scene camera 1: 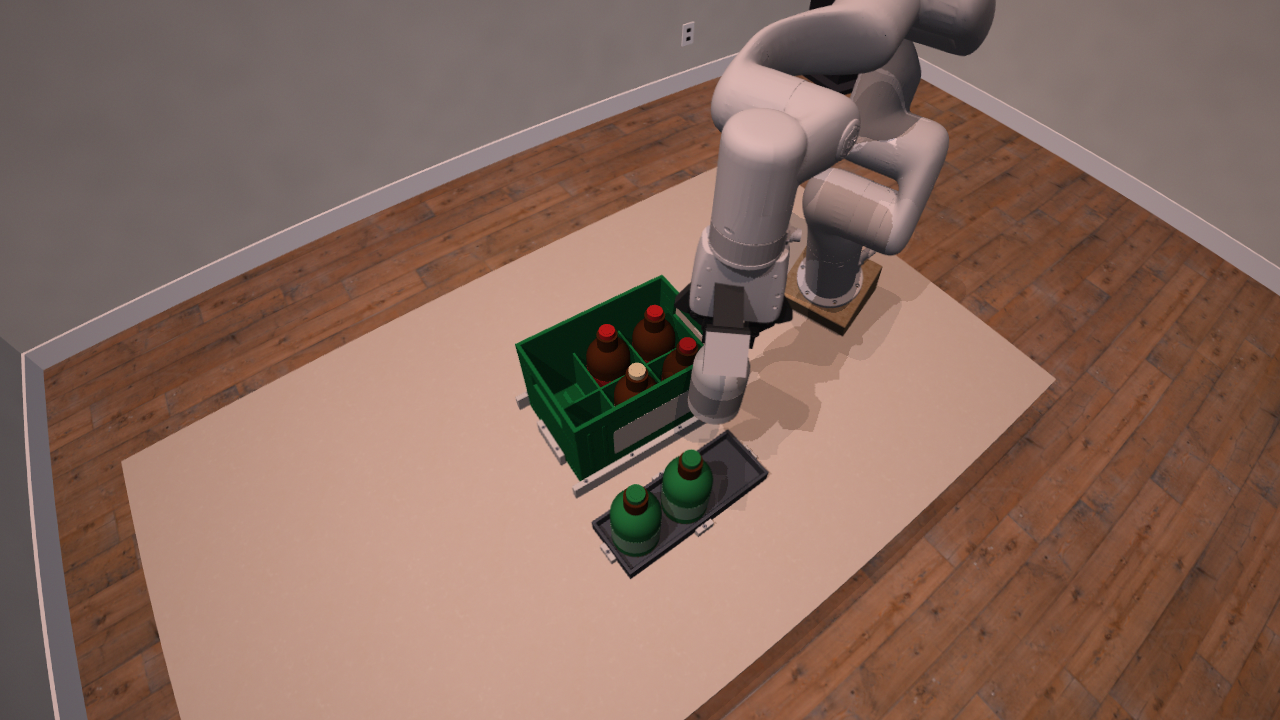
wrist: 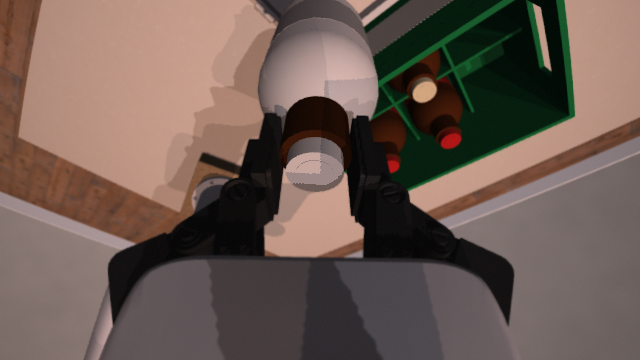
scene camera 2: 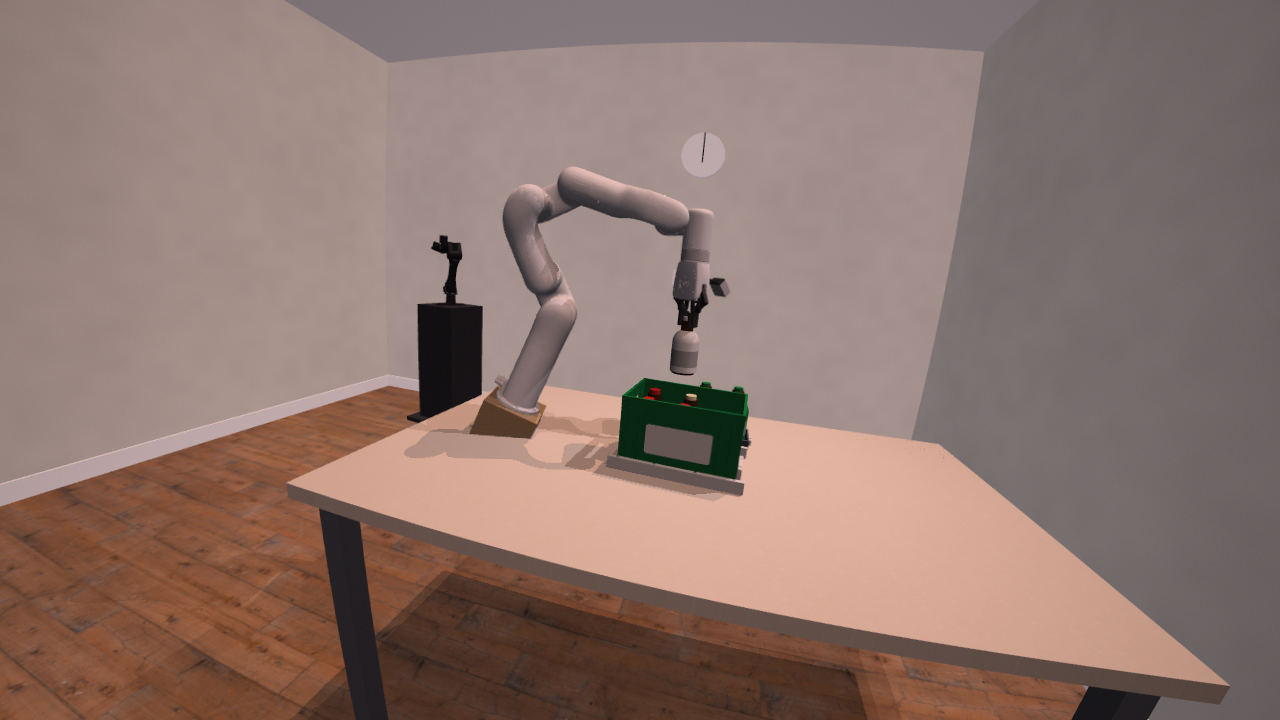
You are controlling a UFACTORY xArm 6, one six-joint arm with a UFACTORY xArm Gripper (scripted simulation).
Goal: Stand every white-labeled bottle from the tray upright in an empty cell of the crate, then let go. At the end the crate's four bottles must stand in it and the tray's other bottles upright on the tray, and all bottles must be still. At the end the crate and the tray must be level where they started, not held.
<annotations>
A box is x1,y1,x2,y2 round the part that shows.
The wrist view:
my gripper: [99,113,520,359]
white-labeled bottle: [258,0,378,191]
</annotations>
